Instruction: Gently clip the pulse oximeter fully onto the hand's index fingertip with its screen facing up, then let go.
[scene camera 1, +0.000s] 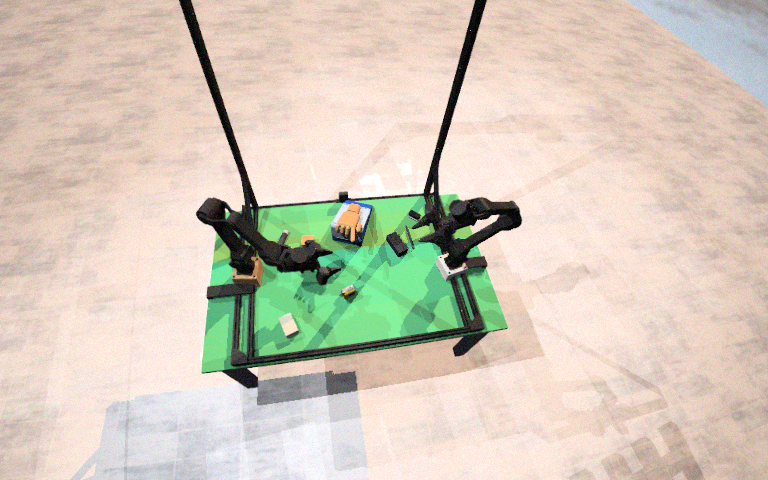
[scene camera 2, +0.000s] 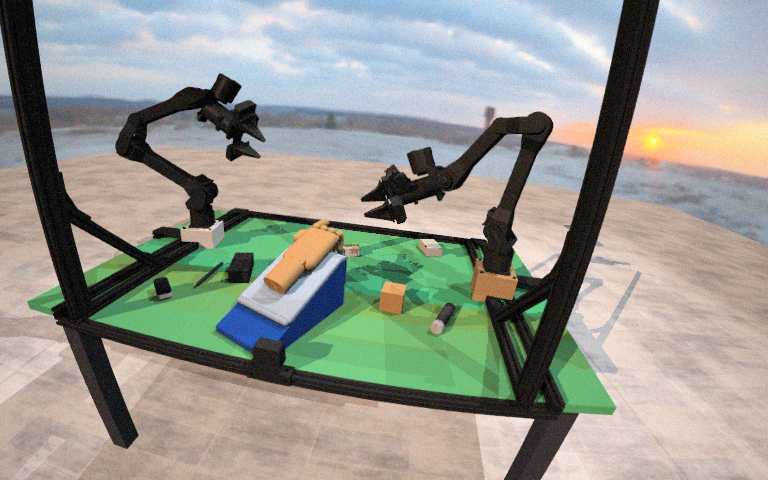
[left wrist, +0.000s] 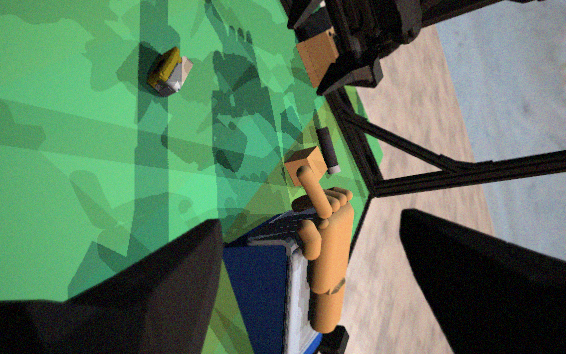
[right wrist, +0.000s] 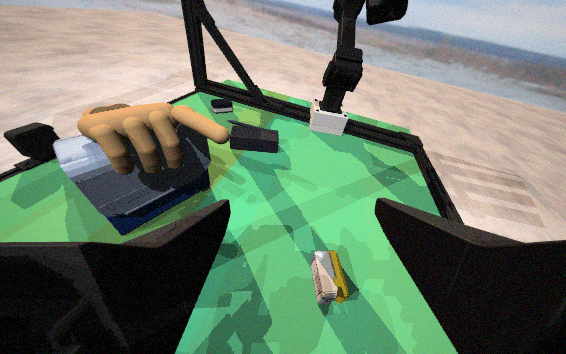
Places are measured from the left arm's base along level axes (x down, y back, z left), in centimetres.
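Pixels of known places: left gripper, fingertip midpoint: (scene camera 1: 415, 234) (scene camera 2: 262, 149) (left wrist: 311, 227); right gripper, fingertip midpoint: (scene camera 1: 336, 260) (scene camera 2: 362, 207) (left wrist: 305, 63) (right wrist: 302, 205); left arm's base, link origin: (scene camera 1: 452, 262) (scene camera 2: 202, 224) (right wrist: 329, 107); right arm's base, link origin: (scene camera 1: 245, 267) (scene camera 2: 496, 268).
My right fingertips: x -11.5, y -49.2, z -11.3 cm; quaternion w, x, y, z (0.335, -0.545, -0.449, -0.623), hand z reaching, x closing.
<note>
For each thing: its top centre in the pictures, then the offset to it from my right fingertips.
- pulse oximeter, top centre: (left wrist: 178, 67) (right wrist: 332, 271) (scene camera 2: 350, 245) (scene camera 1: 348, 290) dx +14.2, dy +2.3, dz +7.1 cm
- black box, top centre: (right wrist: 255, 132) (scene camera 2: 241, 260) (scene camera 1: 397, 242) dx +13.9, dy +31.0, dz -8.0 cm
- pen, top centre: (scene camera 2: 208, 272) (right wrist: 250, 125) dx +16.5, dy +39.0, dz -10.7 cm
- small black-and-white block, top centre: (scene camera 2: 161, 282) (right wrist: 221, 100) (scene camera 1: 414, 213) dx +14.2, dy +46.0, dz -20.7 cm
- orange block, top centre: (left wrist: 317, 163) (scene camera 2: 394, 288) dx +12.4, dy -7.2, dz -21.2 cm
- dark cylinder, top centre: (left wrist: 334, 149) (scene camera 2: 444, 312) (scene camera 1: 281, 238) dx +14.7, dy -17.8, dz -27.1 cm
- pale box, top centre: (scene camera 2: 430, 243) (scene camera 1: 288, 324) dx +14.4, dy -24.4, dz +12.9 cm
The pulse oximeter (scene camera 1: 347, 290) (scene camera 2: 351, 250) (left wrist: 170, 74) (right wrist: 327, 277), white and grey with a yellow part, lies on its side on the green table, apart from the hand. The tan hand (scene camera 1: 351, 217) (scene camera 2: 308, 251) (left wrist: 332, 245) (right wrist: 135, 117) rests on a blue wedge with a pale top; its index finger (left wrist: 315, 192) (right wrist: 202, 124) sticks out, bare. My left gripper (scene camera 1: 417, 233) (scene camera 2: 261, 148) (left wrist: 311, 227) is open and empty, raised above the table. My right gripper (scene camera 1: 335, 260) (scene camera 2: 364, 207) (right wrist: 302, 205) is open and empty, above the table; the oximeter shows between its fingers in the right wrist view.
A black box (scene camera 1: 397, 243) (scene camera 2: 240, 267) (right wrist: 254, 140), a pen (scene camera 2: 208, 274) and a small black-and-white block (scene camera 2: 162, 288) lie on one side of the wedge. An orange block (scene camera 2: 392, 298) and a dark cylinder (scene camera 2: 442, 318) lie on the other. A pale box (scene camera 1: 288, 324) (scene camera 2: 430, 247) lies farther off.
</note>
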